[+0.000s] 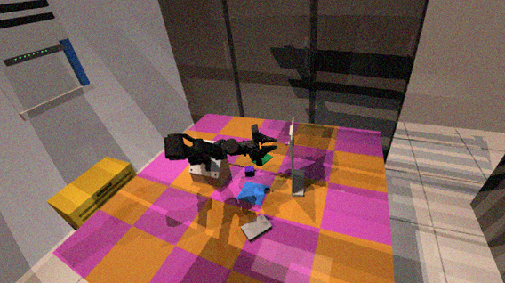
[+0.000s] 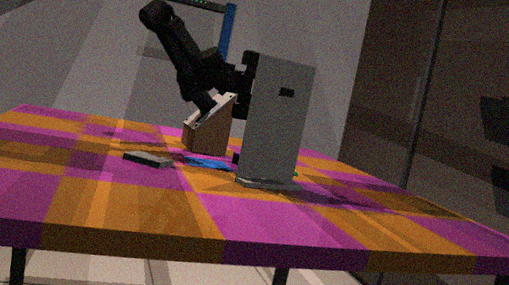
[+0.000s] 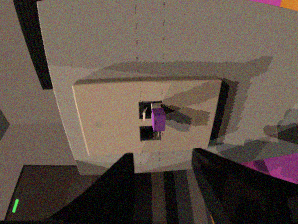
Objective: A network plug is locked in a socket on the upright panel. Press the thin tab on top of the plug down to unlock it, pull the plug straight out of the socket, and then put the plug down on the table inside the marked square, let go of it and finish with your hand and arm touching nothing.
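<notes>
Now: gripper tip 230 mm above the blue marked square, 110 mm to the left of it and 90 mm past it. Round my gripper tip: upright grey panel: 90 mm below, 70 mm ahead, 30 mm to the left; then green patch: 230 mm below, 160 mm behind, 130 mm to the left; then flat grey box: 270 mm to the right, 230 mm below, 10 mm ahead.
</notes>
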